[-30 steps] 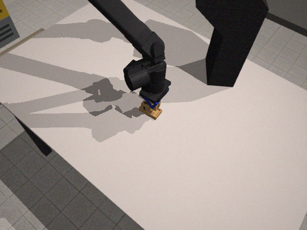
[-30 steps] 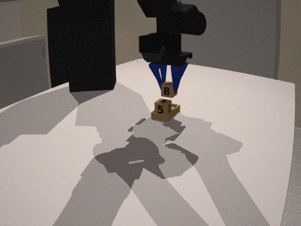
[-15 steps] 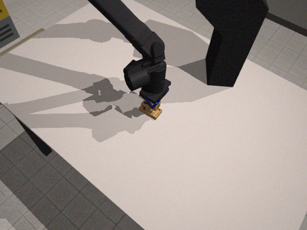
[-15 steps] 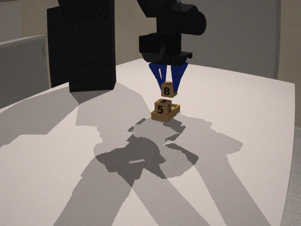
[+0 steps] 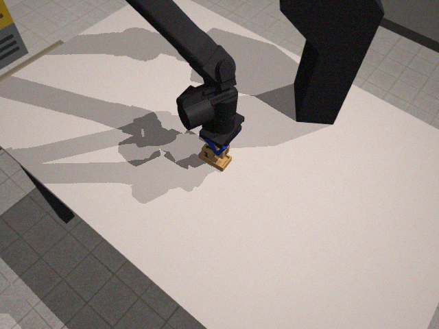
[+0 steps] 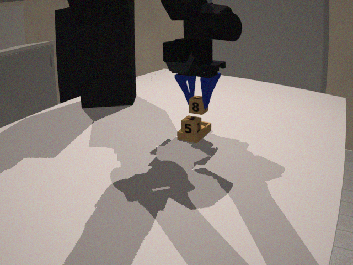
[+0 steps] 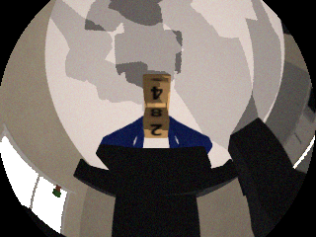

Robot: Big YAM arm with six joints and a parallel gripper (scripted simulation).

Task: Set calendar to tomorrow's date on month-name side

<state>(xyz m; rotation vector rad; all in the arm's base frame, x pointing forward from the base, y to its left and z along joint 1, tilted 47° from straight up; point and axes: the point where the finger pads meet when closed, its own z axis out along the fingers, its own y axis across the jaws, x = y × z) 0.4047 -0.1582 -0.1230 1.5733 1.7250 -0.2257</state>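
Now: hand right at the wooden digit cube. Also, from my hand: wooden tray: 2 cm to the right, 6 cm below.
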